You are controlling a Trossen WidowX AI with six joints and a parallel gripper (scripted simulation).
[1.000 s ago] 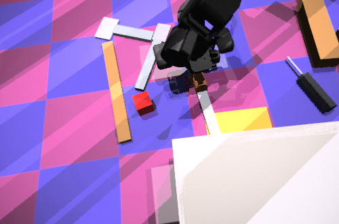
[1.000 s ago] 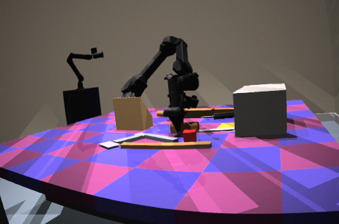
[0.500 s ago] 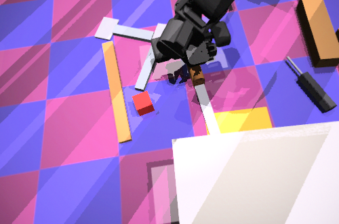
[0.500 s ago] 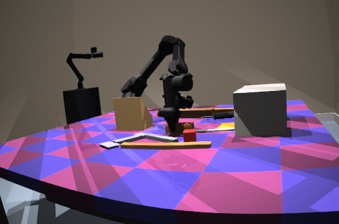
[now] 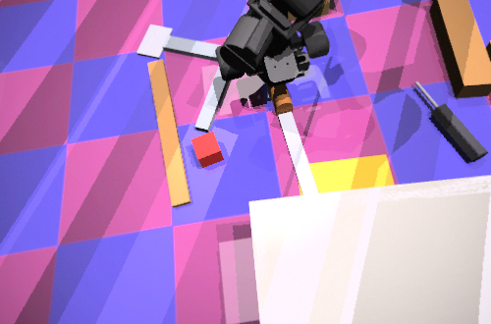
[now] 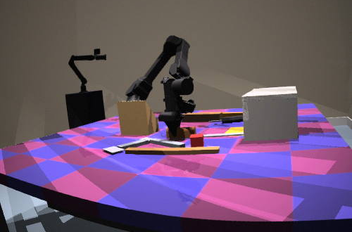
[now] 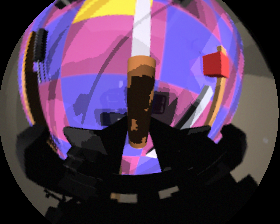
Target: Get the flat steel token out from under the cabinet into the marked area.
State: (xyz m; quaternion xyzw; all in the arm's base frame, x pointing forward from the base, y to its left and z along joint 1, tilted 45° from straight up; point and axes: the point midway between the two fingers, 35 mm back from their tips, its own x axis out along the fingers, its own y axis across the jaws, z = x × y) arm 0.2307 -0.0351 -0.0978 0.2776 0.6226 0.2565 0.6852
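The grey paddle-ended bar lies 5 cm behind my gripper tip and 8 cm to the right of it. Also, from my gripper tip: grey t-shaped tool (14 cm behind, 17 cm to the right); then long wooden slat (5 cm ahead, 21 cm to the right); then red cube (12 cm ahead, 15 cm to the right, 1 cm above).
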